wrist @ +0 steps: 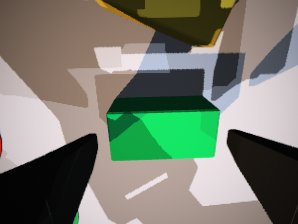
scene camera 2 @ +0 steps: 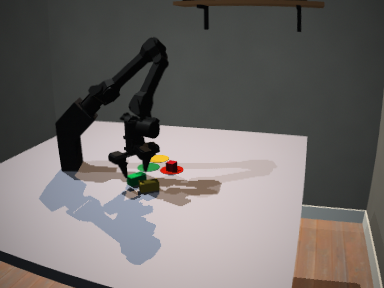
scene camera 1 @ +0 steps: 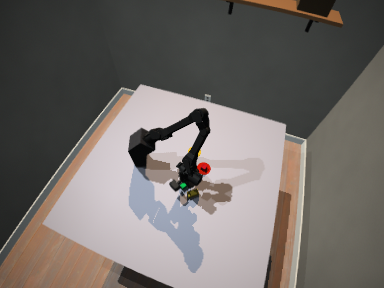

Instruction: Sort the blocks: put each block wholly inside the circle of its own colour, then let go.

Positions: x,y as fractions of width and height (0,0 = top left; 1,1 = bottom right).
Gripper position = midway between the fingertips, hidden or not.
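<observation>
There is my gripper (scene camera 2: 0.36,0.61), which I also see in the wrist view (wrist: 0.55,0.62). I see a green block (wrist: 0.58,0.57) as well.
</observation>
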